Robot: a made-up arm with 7 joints. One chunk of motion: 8 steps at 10 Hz.
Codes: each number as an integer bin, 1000 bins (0 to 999) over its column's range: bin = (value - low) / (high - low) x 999, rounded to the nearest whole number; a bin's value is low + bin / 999 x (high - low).
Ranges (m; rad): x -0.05..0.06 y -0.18..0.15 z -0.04..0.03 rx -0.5..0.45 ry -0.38..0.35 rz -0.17..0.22
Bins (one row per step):
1: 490 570 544 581 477 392
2: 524 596 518 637 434 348
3: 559 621 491 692 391 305
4: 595 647 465 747 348 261
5: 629 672 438 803 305 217
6: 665 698 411 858 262 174
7: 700 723 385 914 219 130
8: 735 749 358 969 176 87
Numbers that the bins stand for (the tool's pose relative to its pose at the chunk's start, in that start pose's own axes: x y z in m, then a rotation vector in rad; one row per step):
1: 0.0040 0.0083 -0.0019 0.0525 -0.0314 -0.0170
2: 0.0077 0.0169 -0.0037 0.1058 -0.0629 -0.0341
3: 0.0116 0.0251 -0.0056 0.1581 -0.0943 -0.0509
4: 0.0155 0.0337 -0.0074 0.2104 -0.1257 -0.0681
5: 0.0193 0.0420 -0.0093 0.2636 -0.1571 -0.0853
6: 0.0232 0.0506 -0.0112 0.3159 -0.1885 -0.1021
7: 0.0271 0.0588 -0.0130 0.3692 -0.2200 -0.1192
8: 0.0309 0.0674 -0.0149 0.4215 -0.2514 -0.1360

